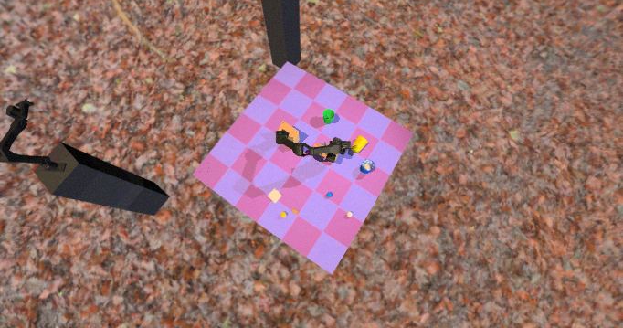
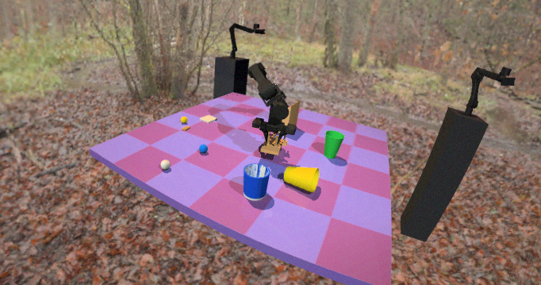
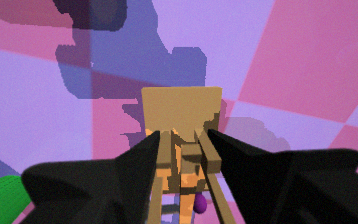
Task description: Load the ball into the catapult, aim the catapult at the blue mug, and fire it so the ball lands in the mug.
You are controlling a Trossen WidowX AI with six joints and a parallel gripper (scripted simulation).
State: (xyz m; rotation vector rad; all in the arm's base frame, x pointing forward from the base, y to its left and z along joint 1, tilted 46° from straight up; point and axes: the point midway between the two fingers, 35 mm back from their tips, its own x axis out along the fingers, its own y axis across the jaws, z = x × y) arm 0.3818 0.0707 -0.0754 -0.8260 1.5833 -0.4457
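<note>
Right now the small ball is 170 mm behind my gripper tip, 90 mm to the right of it and 60 mm below it. The rest, counted from my gripper tip: blue mug: 270 mm ahead, 70 mm to the left, 50 mm below; then blue ball: 160 mm ahead, 270 mm to the right, 50 mm below; then wooden catapult: 70 mm behind, 20 mm above.
</note>
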